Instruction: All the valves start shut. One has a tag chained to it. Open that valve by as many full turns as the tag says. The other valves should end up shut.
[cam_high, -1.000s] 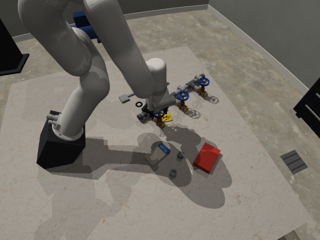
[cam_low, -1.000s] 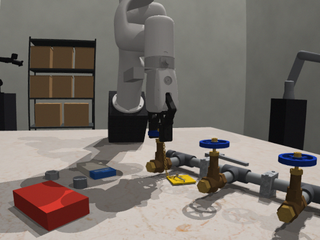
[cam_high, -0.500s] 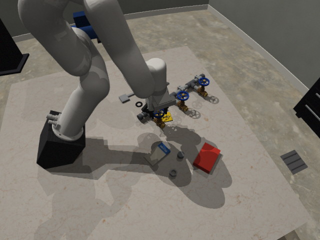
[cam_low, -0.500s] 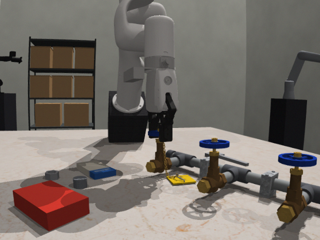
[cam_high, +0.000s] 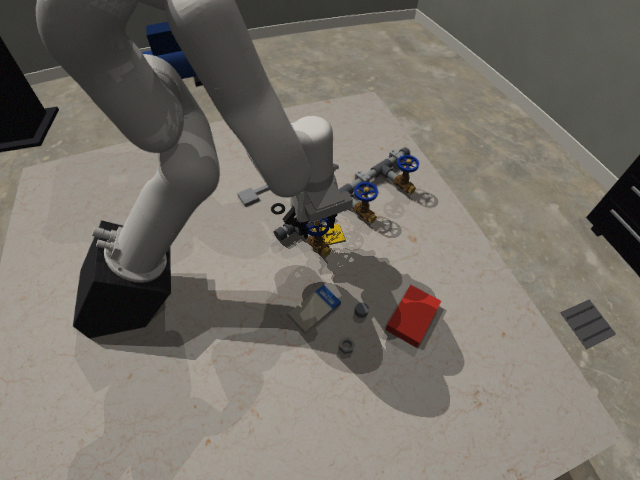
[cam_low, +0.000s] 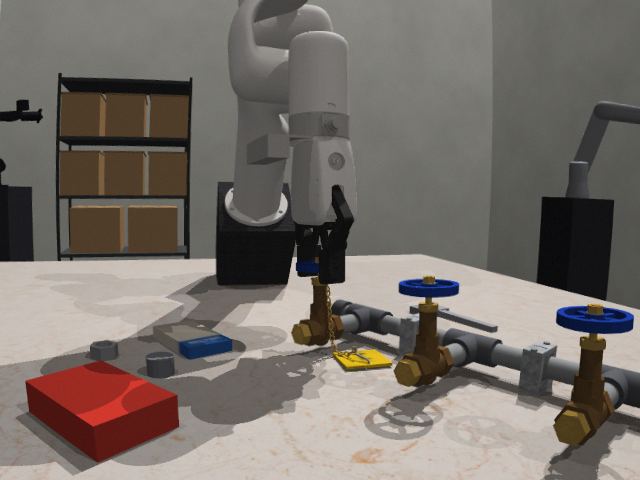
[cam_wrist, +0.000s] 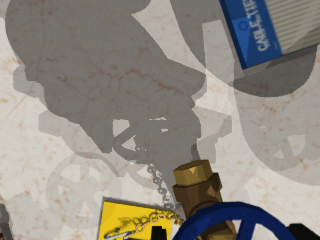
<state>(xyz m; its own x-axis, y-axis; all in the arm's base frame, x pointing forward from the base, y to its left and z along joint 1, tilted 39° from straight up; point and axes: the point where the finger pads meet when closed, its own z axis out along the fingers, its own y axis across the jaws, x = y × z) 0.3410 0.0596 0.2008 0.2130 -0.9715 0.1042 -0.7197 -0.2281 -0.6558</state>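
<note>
My hand is 10 cm above the yellow tag, 6 cm short of it and 5 cm to the right of it. Round my hand: grey paddle (23 cm to the left, 13 cm behind, 10 cm below); blue-labelled grey pack (16 cm to the right, 10 cm below, 3 cm behind); grey nut (26 cm to the right, 10 cm below, 2 cm ahead).
</note>
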